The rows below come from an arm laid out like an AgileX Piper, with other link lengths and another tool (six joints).
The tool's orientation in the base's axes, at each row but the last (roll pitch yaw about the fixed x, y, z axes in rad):
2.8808, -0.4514, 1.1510
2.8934, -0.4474, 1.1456
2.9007, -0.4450, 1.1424
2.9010, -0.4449, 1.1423
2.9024, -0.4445, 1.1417
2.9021, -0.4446, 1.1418
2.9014, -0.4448, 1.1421
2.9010, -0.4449, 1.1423
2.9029, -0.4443, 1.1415
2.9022, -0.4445, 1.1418
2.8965, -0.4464, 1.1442
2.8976, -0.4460, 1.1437
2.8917, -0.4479, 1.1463
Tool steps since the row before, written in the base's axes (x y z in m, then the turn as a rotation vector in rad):
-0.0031, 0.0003, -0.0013, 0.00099, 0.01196, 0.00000
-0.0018, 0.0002, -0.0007, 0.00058, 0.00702, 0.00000
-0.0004, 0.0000, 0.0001, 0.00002, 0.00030, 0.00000
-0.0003, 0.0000, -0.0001, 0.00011, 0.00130, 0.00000
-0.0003, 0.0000, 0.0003, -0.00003, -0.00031, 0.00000
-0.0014, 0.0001, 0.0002, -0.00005, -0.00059, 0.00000
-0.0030, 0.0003, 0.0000, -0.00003, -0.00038, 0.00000
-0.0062, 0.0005, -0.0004, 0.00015, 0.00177, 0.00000
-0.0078, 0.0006, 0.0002, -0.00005, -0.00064, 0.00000
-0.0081, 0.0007, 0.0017, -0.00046, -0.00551, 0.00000
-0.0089, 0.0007, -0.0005, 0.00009, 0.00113, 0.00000
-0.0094, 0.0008, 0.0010, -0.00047, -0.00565, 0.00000
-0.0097, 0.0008, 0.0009, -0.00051, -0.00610, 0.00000
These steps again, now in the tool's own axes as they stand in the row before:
-0.0015, -0.0030, 0.0000, 0.01019, -0.00511, 0.00375
-0.0008, -0.0018, 0.0000, 0.00598, -0.00300, 0.00220
-0.0001, -0.0003, -0.0002, 0.00025, -0.00013, 0.00009
-0.0002, -0.0003, 0.0000, 0.00111, -0.00055, 0.00041
0.0000, -0.0002, -0.0004, -0.00027, 0.00013, -0.00010
-0.0004, -0.0012, -0.0007, -0.00050, 0.00025, -0.00019
-0.0009, -0.0027, -0.0011, -0.00032, 0.00016, -0.00012
-0.0021, -0.0055, -0.0019, 0.00151, -0.00075, 0.00056
-0.0024, -0.0068, -0.0030, -0.00054, 0.00028, -0.00020
-0.0017, -0.0068, -0.0044, -0.00470, 0.00235, -0.00173
-0.0030, -0.0079, -0.0029, 0.00096, -0.00049, 0.00035
-0.0024, -0.0081, -0.0043, -0.00482, 0.00241, -0.00177
-0.0026, -0.0083, -0.0044, -0.00520, 0.00260, -0.00191

